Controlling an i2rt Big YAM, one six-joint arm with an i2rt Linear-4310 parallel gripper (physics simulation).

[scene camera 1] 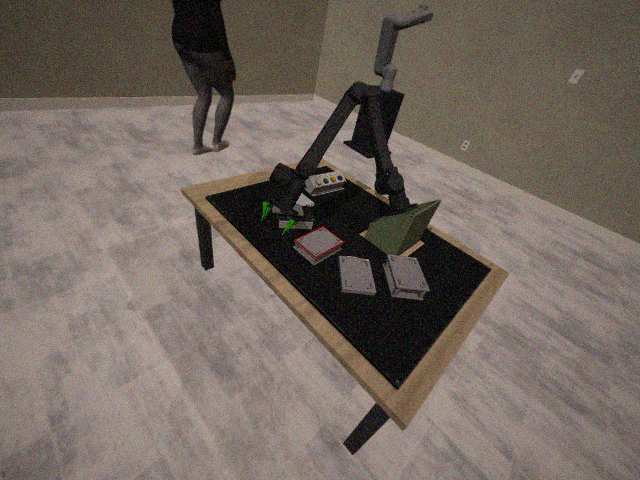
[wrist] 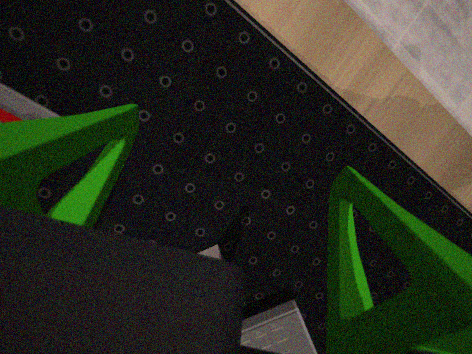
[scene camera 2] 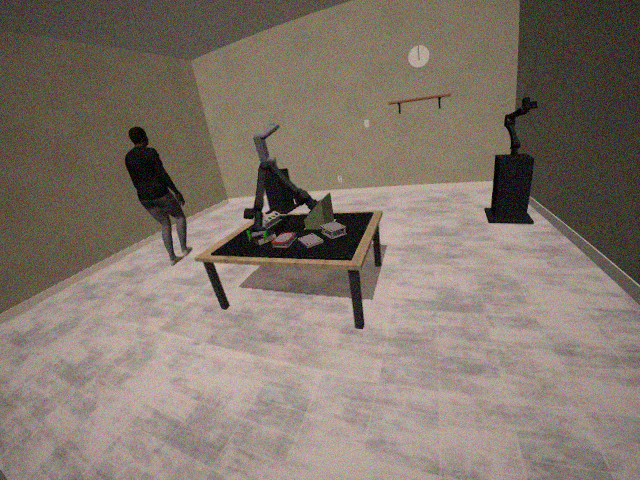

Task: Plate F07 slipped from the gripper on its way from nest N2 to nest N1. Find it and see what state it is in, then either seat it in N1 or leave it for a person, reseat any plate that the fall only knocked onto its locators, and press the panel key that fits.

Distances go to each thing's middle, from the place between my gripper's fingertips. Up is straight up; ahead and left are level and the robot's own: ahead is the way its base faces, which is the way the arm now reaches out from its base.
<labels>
Right now my hand is 14 cm past the red-rimmed plate point(scene camera 1: 325, 241), 12 cm to the right of it and 3 cm above it. The rest, counted from my hand: grey station marked N2 point(scene camera 1: 356, 277) (31 cm to the left, 17 cm behind, 5 cm below).
</labels>
